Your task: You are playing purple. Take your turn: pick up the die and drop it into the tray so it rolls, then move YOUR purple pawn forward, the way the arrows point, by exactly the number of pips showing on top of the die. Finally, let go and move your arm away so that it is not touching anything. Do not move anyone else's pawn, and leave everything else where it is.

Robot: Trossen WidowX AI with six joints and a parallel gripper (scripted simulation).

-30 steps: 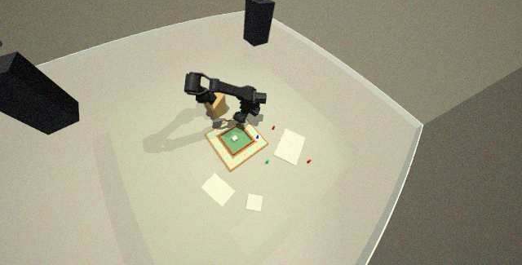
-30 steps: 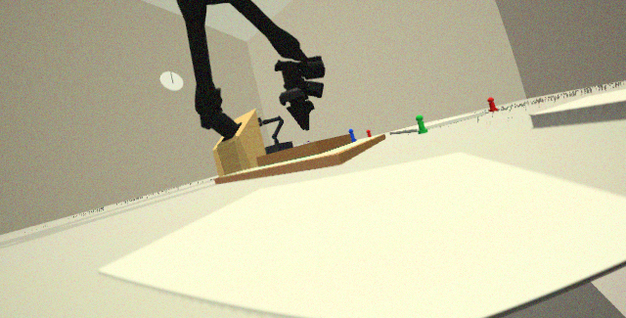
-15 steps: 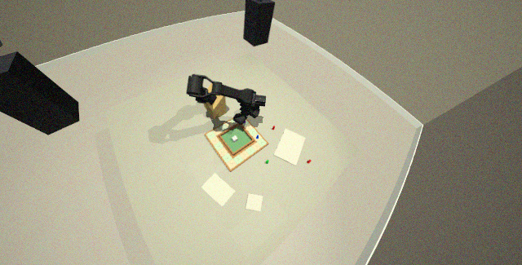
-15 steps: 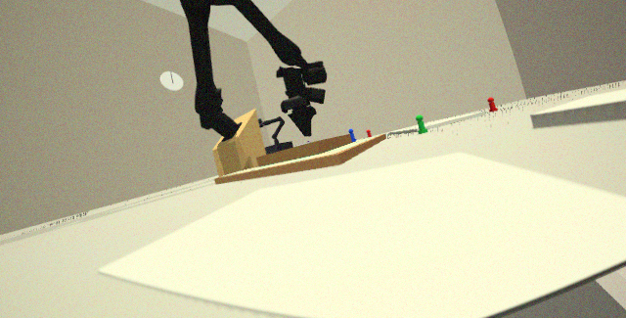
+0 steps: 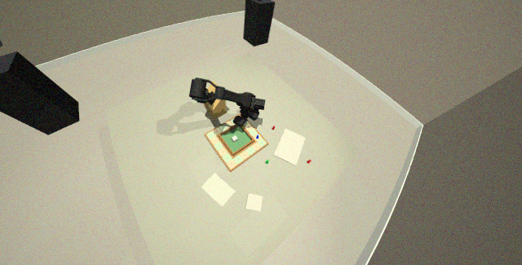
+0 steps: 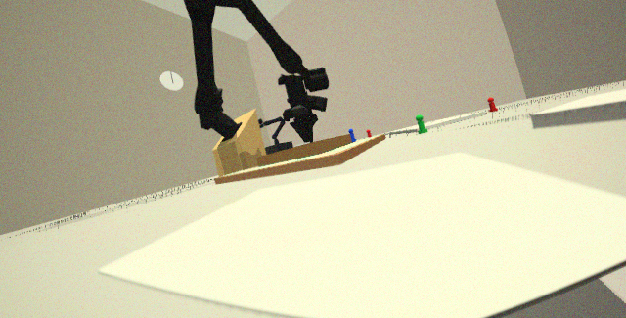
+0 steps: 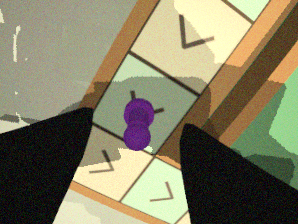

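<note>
Right now the purple pawn is 1 cm below my gripper tip. The rest, counted from my gripper tip: blue pawn (14 cm ahead, 1 cm below); white die (7 cm ahead, 13 cm to the right, 1 cm below); green tray (7 cm ahead, 11 cm to the right, 3 cm below).
</note>
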